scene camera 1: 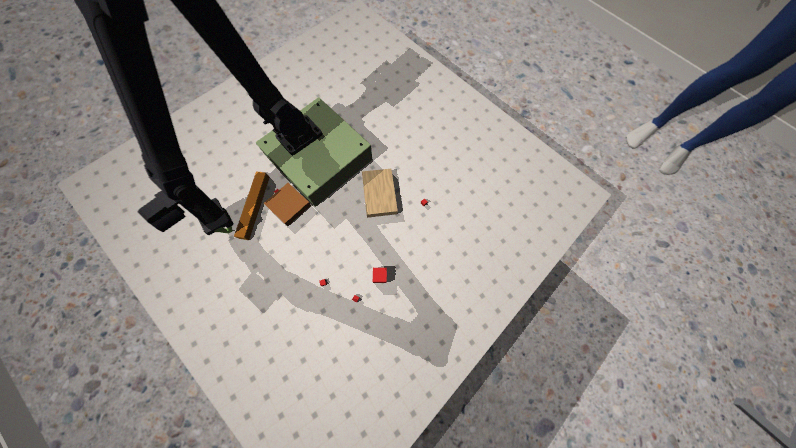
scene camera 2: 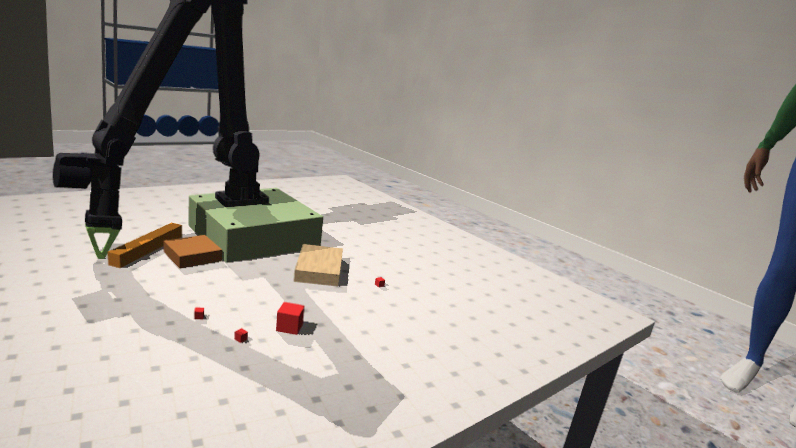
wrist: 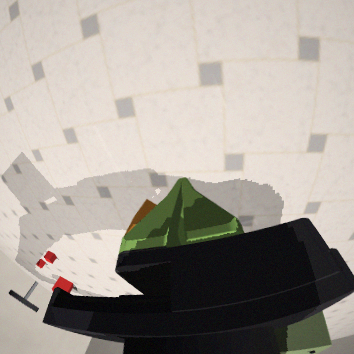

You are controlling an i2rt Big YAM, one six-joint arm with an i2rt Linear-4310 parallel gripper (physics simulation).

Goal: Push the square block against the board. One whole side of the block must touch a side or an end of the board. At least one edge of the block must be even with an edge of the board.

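Frame: origin at the arm's base, x ahead, y left, z up, level; centimetres.
Seen in the pictures: gripper, fingertip midpoint: [scene camera 1: 230, 231] [scene camera 2: 100, 258] [wrist: 183, 183]; arm's base, origin of the base link: [scene camera 1: 300, 136] [scene camera 2: 242, 200].
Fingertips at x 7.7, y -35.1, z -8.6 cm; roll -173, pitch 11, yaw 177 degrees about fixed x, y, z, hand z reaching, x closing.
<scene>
Offsets run from my fingertips to a thing's middle.
A flat brown square block @[dx +4.9, dy +18.7, dz +1.4 cm] [scene camera 1: 287, 203] [scene camera 2: 193, 251] lies at the green base's near left corner. A long orange bar @[dx -2.0, dy +10.4, dz +1.5 cm] [scene camera 1: 253, 205] [scene camera 2: 145, 244] lies to its left at an angle; the block's left corner is close to the bar, and I cannot tell if they touch. A bit of the bar [wrist: 144, 213] shows behind my fingers in the wrist view. A light wood-grain board @[dx +21.0, dy +43.2, dz +1.4 cm] [scene camera 1: 381, 192] [scene camera 2: 318, 264] lies apart, right of the block. My gripper [scene camera 1: 228, 229] [scene camera 2: 101, 256] [wrist: 183, 183] is shut and empty, low beside the bar's near end, on the side away from the block.
The green base [scene camera 1: 334, 161] [scene camera 2: 272, 236] carries the arm. A red cube @[dx +41.4, dy +25.7, dz +2.0 cm] [scene camera 1: 379, 274] [scene camera 2: 290, 318] [wrist: 63, 285] and small red cubes @[dx +31.7, dy +11.9, dz +0.8 cm] [scene camera 1: 323, 282] @[dx +41.6, dy +16.1, dz +0.8 cm] [scene camera 1: 356, 298] @[dx +33.0, dy +52.2, dz +0.8 cm] [scene camera 1: 424, 202] lie on the table. Another small red piece @[dx -0.9, dy +18.7, dz +0.8 cm] [scene camera 1: 276, 191] shows behind the brown block.
</scene>
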